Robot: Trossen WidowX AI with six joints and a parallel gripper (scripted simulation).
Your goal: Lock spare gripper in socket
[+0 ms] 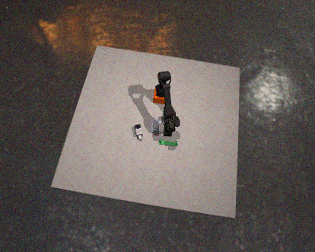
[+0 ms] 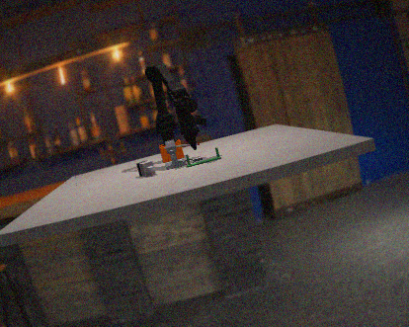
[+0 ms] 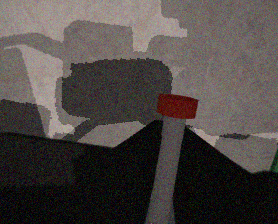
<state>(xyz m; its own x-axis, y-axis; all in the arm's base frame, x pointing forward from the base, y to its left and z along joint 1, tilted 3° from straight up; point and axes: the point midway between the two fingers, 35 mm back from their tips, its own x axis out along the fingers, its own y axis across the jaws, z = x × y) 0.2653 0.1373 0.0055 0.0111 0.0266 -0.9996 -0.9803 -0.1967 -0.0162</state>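
The green pin cradle lies 90 mm ahead of my gripper tip, 30 mm to the left of it and 20 mm below it. From my gripper tip the other things lie so: mount: 10 mm ahead, 100 mm to the right, 10 mm above; then spare gripper: 90 mm ahead, 200 mm to the right, 20 mm below.
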